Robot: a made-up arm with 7 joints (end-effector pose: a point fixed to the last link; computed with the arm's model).
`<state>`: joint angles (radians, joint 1 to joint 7).
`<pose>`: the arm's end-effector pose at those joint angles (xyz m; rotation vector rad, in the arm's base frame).
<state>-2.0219 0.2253 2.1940 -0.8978 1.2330 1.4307 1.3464</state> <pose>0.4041 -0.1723 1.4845 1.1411 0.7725 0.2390</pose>
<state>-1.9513 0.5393 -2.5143 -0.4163 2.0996 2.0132 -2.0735</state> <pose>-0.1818 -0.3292 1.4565 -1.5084 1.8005 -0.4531</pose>
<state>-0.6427 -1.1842 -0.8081 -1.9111 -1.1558 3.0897 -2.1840</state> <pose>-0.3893 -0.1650 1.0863 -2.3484 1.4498 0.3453</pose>
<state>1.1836 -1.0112 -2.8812 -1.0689 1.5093 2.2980 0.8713</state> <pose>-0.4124 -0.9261 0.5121 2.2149 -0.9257 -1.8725</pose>
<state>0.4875 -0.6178 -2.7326 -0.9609 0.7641 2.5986 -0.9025</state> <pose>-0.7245 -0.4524 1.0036 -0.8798 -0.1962 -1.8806</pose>
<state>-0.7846 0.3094 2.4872 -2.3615 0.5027 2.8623 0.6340</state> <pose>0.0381 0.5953 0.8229 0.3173 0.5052 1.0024</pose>
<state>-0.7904 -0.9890 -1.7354 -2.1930 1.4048 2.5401 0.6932</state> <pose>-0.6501 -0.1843 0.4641 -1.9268 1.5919 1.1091</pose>
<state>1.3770 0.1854 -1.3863 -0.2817 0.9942 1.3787 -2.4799</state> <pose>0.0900 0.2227 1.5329 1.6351 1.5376 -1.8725</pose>
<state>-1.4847 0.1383 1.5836 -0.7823 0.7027 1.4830 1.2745</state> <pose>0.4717 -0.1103 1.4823 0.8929 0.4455 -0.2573</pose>
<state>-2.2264 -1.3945 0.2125 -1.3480 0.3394 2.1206 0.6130</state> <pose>0.5320 0.4043 1.2353 -1.2808 -1.0630 -1.6769</pose>
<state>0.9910 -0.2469 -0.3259 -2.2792 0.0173 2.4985 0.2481</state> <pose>0.4069 0.4302 0.8549 -0.2383 0.1024 0.5983</pose>
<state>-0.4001 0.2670 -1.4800 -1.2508 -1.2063 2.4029 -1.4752</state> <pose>0.0833 -0.5947 1.1647 -1.0105 2.1809 0.4473</pose>
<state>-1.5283 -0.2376 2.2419 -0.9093 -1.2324 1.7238 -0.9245</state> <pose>0.3778 0.5287 1.2814 -2.2196 -0.1386 0.7054</pose>
